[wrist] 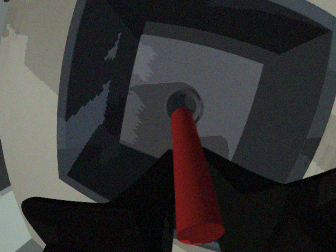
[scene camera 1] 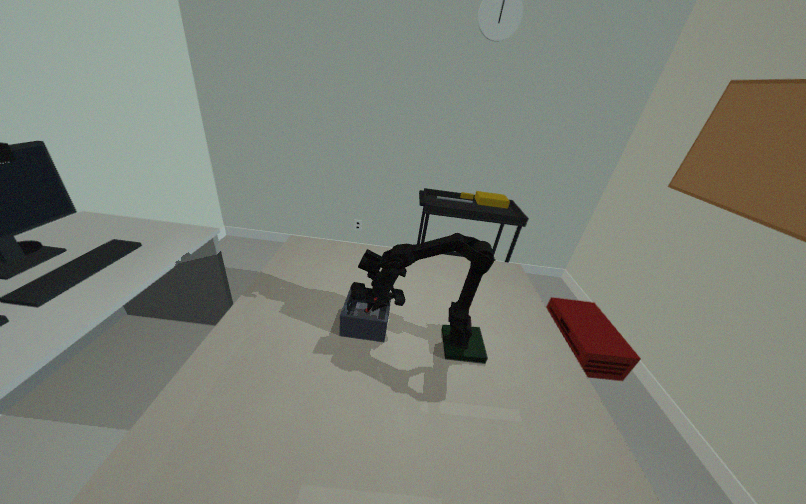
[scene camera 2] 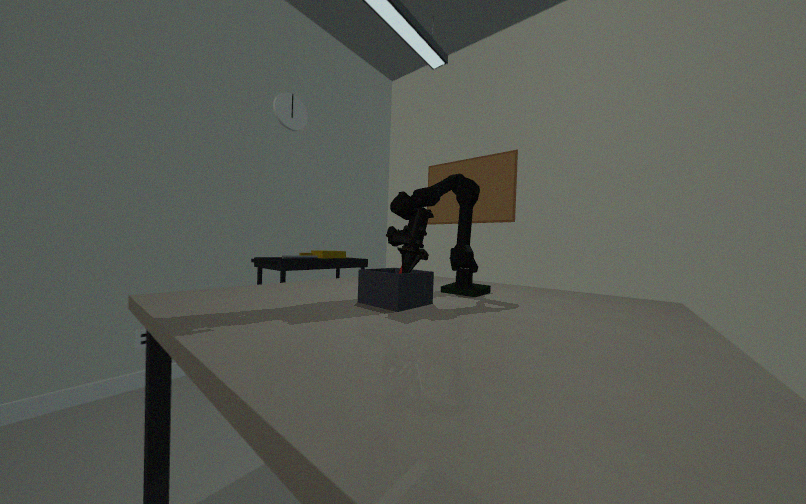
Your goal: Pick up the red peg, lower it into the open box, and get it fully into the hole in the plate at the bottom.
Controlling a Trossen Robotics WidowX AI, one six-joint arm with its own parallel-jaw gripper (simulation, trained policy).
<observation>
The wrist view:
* my gripper: 185,155
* dark box: 283,130
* red peg: 197,212
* plate: 223,85
</observation>
